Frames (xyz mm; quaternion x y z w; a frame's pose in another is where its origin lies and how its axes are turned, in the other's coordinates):
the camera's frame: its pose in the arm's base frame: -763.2 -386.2 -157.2 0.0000 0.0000 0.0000 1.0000
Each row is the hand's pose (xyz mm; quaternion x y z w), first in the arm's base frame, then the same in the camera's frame.
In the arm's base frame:
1: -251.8 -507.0 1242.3 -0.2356 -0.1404 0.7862 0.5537
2: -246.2 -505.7 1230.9 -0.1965 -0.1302 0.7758 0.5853
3: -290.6 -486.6 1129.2 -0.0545 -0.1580 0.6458 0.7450
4: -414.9 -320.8 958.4 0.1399 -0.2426 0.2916 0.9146
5: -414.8 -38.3 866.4 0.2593 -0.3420 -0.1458 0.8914
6: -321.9 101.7 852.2 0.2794 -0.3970 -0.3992 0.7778
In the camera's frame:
1: 511.4 -120.8 1399.5 -0.2356 -0.1404 0.7862 0.5537
2: 517.0 -119.5 1388.1 -0.1965 -0.1302 0.7758 0.5853
3: 472.6 -100.4 1286.4 -0.0545 -0.1580 0.6458 0.7450
4: 348.3 65.4 1115.6 0.1399 -0.2426 0.2916 0.9146
5: 348.4 347.9 1023.6 0.2593 -0.3420 -0.1458 0.8914
6: 441.3 487.9 1009.4 0.2794 -0.3970 -0.3992 0.7778

